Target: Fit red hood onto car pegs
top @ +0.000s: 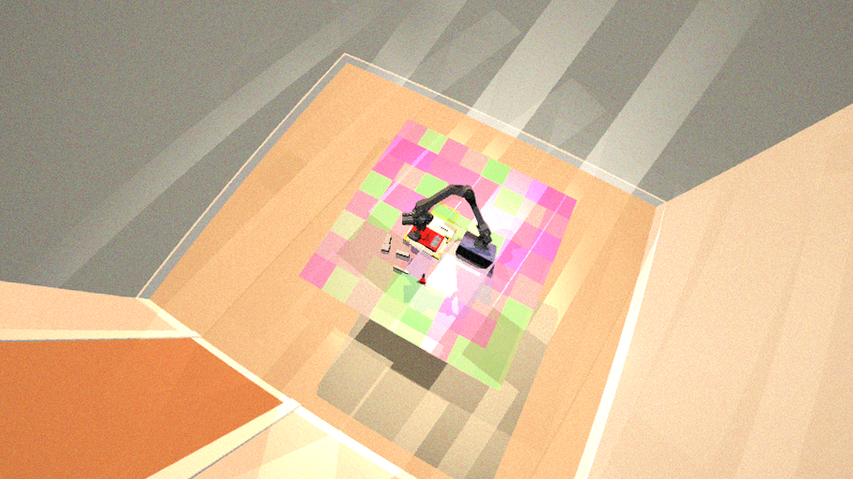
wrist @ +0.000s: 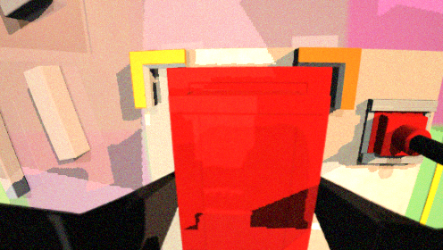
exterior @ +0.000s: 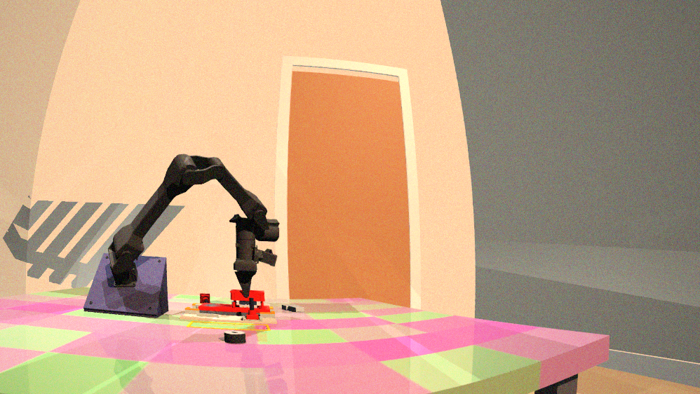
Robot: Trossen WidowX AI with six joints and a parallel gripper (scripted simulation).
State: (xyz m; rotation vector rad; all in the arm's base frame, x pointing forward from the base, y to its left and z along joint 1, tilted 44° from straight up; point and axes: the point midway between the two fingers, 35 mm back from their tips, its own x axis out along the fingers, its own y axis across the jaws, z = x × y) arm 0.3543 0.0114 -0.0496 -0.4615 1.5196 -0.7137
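My gripper tip is now 120 mm to the left of the grey holder and 20 mm above it. The rest, counted from my gripper tip: black wheel (70 mm behind, 380 mm to the right, 50 mm below); then red hood (right at my gripper tip).
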